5 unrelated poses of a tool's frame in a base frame.
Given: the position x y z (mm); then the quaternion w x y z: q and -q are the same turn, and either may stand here.
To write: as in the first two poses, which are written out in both.
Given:
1: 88, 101, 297, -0.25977, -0.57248, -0.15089, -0.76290
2: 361, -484, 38, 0.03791, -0.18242, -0.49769, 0.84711
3: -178, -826, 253, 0.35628, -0.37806, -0.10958, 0.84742
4: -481, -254, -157, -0.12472, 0.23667, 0.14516, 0.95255
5: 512, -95, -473, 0.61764, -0.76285, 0.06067, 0.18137
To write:
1: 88, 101, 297, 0.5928, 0.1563, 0.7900, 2.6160
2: 361, -484, 38, -0.1826, -0.4980, 0.8477, 3.0658
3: -178, -826, 253, -0.4046, -0.1173, 0.9069, 2.4130
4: -481, -254, -157, -0.2385, -0.1463, -0.9601, 2.8915
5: 512, -95, -473, -0.9700, 0.0771, 0.2306, 1.8101
